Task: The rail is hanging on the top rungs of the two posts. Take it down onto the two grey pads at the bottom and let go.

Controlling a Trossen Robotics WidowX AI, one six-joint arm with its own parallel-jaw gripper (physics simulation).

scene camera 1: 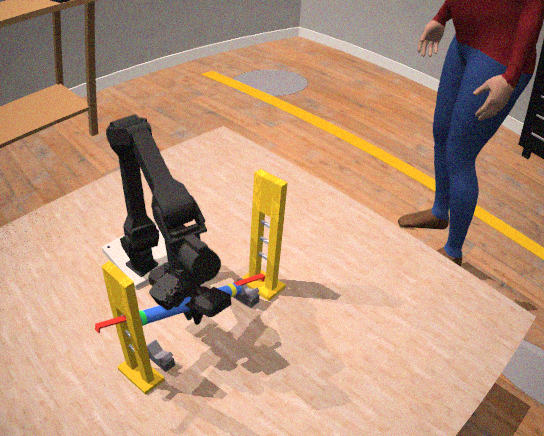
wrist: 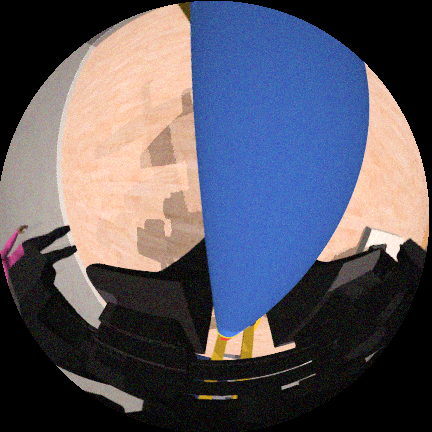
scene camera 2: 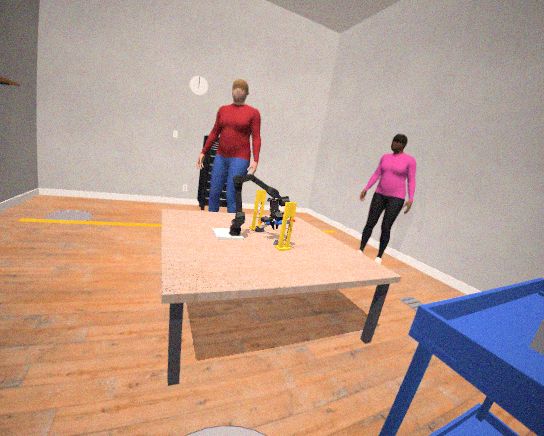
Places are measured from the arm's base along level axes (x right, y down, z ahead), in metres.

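Pixels of known places: gripper, fingertip midpoint: [scene camera 1: 193, 321] [scene camera 2: 275, 229]; arm's base, origin of the base link: [scene camera 1: 141, 264] [scene camera 2: 234, 234].
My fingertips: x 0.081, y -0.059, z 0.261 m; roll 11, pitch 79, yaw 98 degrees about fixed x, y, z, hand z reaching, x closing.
Observation:
For each thing: its middle in the pictures, then the offset to it from my fingertips. "spot": a spot on its surface instead. Level surfaces: height alone.
- rail, body centre: [wrist: 247, 281] [scene camera 1: 187, 304] [scene camera 2: 275, 222] dx +0.005, dy -0.050, dz -0.010 m
- left yellow post, surface spot: [scene camera 1: 118, 280] spot: dx +0.162, dy -0.223, dz -0.009 m
- right yellow post, surface spot: [scene camera 1: 270, 192] spot: dx -0.235, dy -0.197, dz -0.002 m
- wooden table, its level: dy +0.076 m
The rail [scene camera 1: 162, 313] [wrist: 280, 150] is tilted in scene camera 1: its green-banded end is higher, and its yellow-banded end is low beside a grey pad [scene camera 1: 248, 296] [scene camera 2: 259, 229]. The other grey pad [scene camera 1: 161, 355] is under the higher end, with a gap. The high red end reaches through the left yellow post [scene camera 1: 118, 280] [scene camera 2: 290, 212], above its visible rungs. The low red end is at the right yellow post [scene camera 1: 270, 192] [scene camera 2: 260, 197], below its visible rungs. My gripper [scene camera 1: 186, 304] [scene camera 2: 273, 221] [wrist: 233, 234] is shut on the rail's blue middle. The finger contacts are partly hidden.
The posts stand on the wooden table [scene camera 1: 350, 250] [scene camera 2: 225, 270]. The arm's white base plate [scene camera 1: 117, 257] [scene camera 2: 220, 233] is behind the rail. A person in red [scene camera 1: 465, 100] [scene camera 2: 239, 130] and one in pink [scene camera 2: 395, 175] stand beyond the table. A blue cart [scene camera 2: 460, 345] stands nearby.

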